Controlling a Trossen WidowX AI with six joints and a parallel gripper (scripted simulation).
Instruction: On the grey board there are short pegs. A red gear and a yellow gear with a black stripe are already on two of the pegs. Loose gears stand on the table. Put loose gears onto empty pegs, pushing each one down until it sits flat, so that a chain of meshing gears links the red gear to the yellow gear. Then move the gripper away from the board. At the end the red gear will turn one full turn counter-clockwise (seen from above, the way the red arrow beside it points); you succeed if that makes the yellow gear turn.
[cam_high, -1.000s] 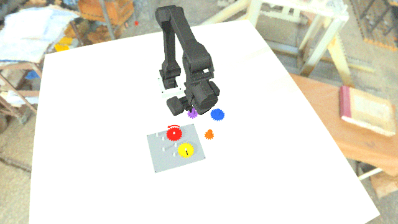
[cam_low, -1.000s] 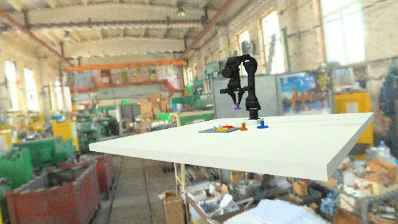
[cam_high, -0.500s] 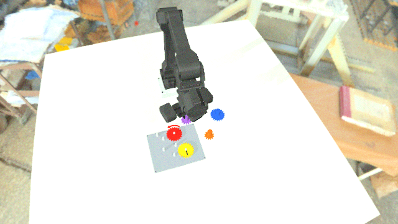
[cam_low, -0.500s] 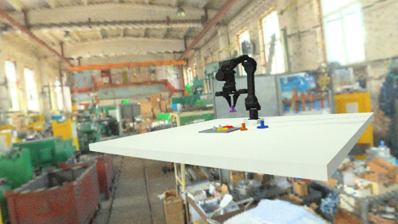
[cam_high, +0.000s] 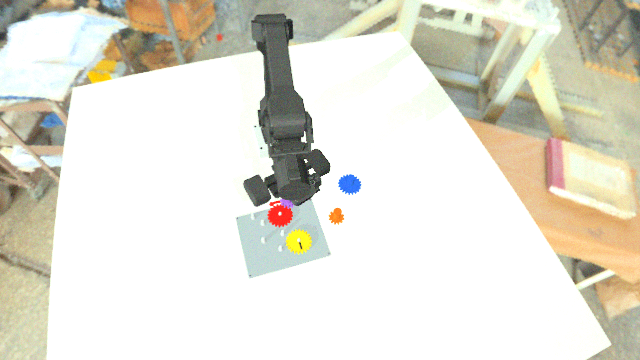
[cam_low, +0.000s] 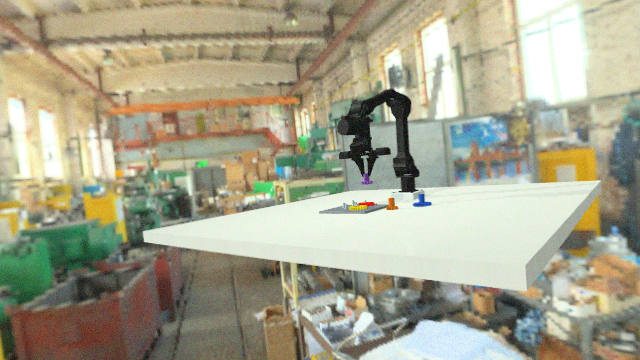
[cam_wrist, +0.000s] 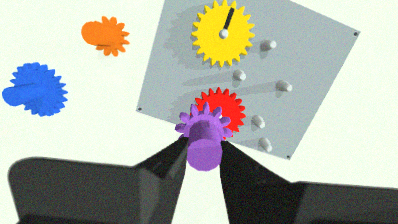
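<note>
Right now the red gear is 10 mm behind my gripper tip, 20 mm to the right of it and 100 mm below it. Also, from my gripper tip: purple gear 10 mm below; then red arrow 50 mm behind, 20 mm to the right, 110 mm below; then yellow gear 80 mm ahead, 100 mm below.
</note>
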